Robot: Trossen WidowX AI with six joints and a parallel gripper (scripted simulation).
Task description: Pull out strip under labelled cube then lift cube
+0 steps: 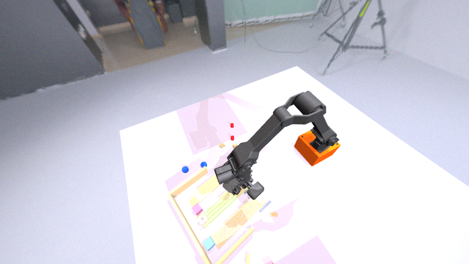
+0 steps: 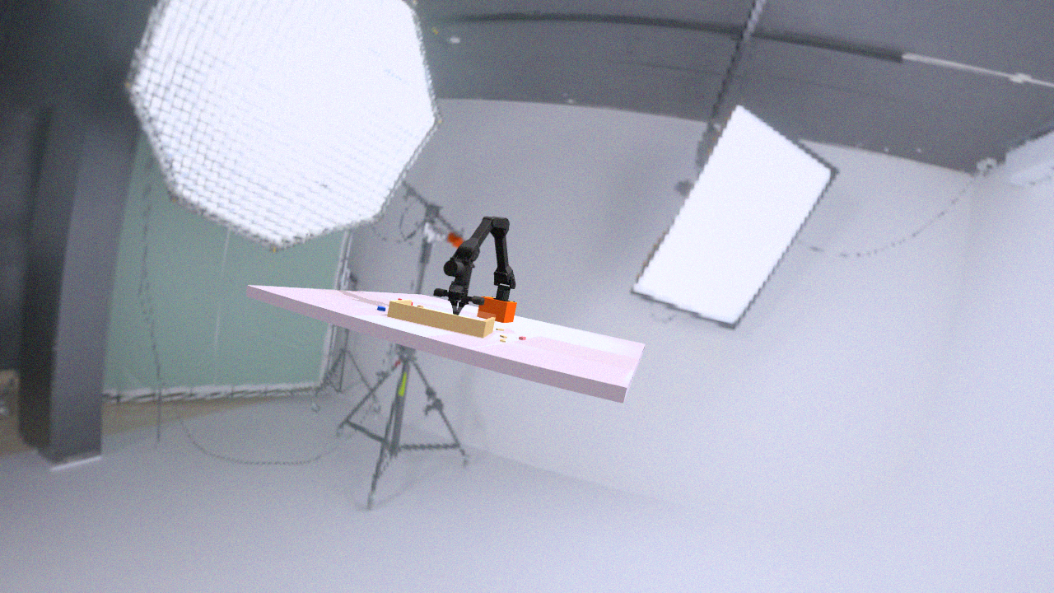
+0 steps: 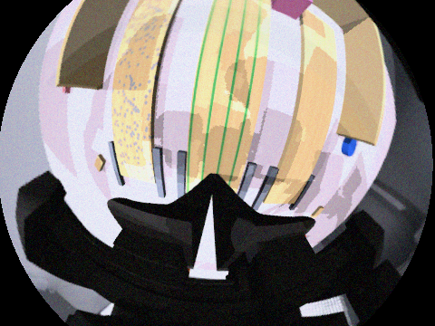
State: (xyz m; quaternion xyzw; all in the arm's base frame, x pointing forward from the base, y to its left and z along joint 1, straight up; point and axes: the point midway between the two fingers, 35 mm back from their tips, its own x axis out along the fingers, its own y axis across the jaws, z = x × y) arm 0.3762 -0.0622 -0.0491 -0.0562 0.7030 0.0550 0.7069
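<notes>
Right now the strip is 10 cm ahead of my gripper tip and 2 cm to the left of it.
</notes>
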